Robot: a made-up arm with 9 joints. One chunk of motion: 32 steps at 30 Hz.
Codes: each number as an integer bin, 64 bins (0 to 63) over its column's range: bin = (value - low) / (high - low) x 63, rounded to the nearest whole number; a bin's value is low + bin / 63 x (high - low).
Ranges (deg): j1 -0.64..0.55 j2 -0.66..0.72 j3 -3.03..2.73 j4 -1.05..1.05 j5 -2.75..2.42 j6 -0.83..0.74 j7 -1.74..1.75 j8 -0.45..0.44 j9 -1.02..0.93
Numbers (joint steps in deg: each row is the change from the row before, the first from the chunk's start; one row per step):
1: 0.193 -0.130 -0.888 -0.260 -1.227 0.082 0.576 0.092 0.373
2: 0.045 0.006 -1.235 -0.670 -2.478 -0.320 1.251 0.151 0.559
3: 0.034 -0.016 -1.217 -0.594 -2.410 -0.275 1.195 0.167 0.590
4: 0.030 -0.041 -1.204 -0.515 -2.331 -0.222 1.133 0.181 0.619
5: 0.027 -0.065 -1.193 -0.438 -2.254 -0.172 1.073 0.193 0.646
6: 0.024 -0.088 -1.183 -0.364 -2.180 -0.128 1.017 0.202 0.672
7: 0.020 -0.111 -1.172 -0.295 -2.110 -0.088 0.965 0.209 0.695
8: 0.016 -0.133 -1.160 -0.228 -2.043 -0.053 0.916 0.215 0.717
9: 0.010 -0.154 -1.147 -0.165 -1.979 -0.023 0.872 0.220 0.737
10: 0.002 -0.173 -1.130 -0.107 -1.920 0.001 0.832 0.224 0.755
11: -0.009 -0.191 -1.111 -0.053 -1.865 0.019 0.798 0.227 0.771
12: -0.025 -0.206 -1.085 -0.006 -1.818 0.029 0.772 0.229 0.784
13: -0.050 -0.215 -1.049 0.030 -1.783 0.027 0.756 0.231 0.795
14: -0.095 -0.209 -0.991 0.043 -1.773 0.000 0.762 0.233 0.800
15: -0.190 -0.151 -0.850 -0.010 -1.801 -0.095 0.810 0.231 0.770
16: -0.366 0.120 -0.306 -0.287 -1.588 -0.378 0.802 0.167 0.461
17: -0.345 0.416 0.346 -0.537 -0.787 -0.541 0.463 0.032 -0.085
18: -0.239 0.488 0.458 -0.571 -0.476 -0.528 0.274 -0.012 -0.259
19: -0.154 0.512 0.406 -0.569 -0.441 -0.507 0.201 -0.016 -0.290
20: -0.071 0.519 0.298 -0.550 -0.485 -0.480 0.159 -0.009 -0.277
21: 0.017 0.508 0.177 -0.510 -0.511 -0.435 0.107 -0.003 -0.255
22: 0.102 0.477 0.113 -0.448 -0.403 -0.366 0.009 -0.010 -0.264
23: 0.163 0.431 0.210 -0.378 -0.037 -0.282 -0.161 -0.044 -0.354
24: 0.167 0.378 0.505 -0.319 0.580 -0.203 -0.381 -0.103 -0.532
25: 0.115 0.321 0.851 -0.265 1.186 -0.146 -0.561 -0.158 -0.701
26: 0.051 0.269 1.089 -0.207 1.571 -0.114 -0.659 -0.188 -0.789
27: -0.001 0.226 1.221 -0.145 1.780 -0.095 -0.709 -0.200 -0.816
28: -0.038 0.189 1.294 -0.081 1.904 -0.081 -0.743 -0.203 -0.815
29: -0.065 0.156 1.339 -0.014 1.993 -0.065 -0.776 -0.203 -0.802
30: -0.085 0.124 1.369 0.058 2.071 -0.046 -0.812 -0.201 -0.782
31: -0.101 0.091 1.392 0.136 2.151 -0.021 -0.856 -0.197 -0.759
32: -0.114 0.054 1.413 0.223 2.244 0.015 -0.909 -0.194 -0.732
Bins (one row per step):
1: 44 24 23 24 19 37 42 38 45
2: 36 30 20 11 3 20 54 43 51
3: 36 29 20 14 4 22 53 44 52
4: 35 28 20 16 5 24 52 45 53
5: 35 27 20 18 6 26 51 46 54
6: 35 26 20 21 7 28 50 46 55
7: 35 25 20 23 8 30 49 47 55
8: 35 24 20 25 9 31 48 47 56
9: 34 23 21 27 9 32 47 47 57
10: 34 22 21 28 10 33 46 48 57
11: 33 21 21 30 11 34 46 48 58
12: 33 21 21 31 11 34 45 48 58
13: 31 20 22 32 12 34 45 48 59
14: 29 21 22 33 12 33 45 48 59
15: 24 23 24 31 12 29 46 48 58
16: 15 36 30 23 14 18 46 44 48
17: 16 49 37 15 24 12 40 34 30
18: 21 52 38 14 28 12 36 31 25
19: 26 54 38 14 28 13 35 31 24
20: 30 54 36 15 28 14 34 31 24
21: 35 53 35 16 27 16 33 32 25
22: 39 52 34 18 29 19 32 31 24
23: 43 50 35 20 33 22 29 29 22
24: 43 47 39 22 41 25 25 25 16
25: 40 45 42 24 48 27 21 21 10
26: 37 42 45 25 53 29 20 19 7
27: 34 40 46 27 55 29 19 18 7
28: 32 39 47 29 57 30 18 17 7
29: 30 37 48 31 58 31 17 17 7
30: 29 36 48 33 59 31 17 18 8
31: 29 34 48 36 60 32 16 18 8
32: 28 33 49 38 61 34 15 18 9

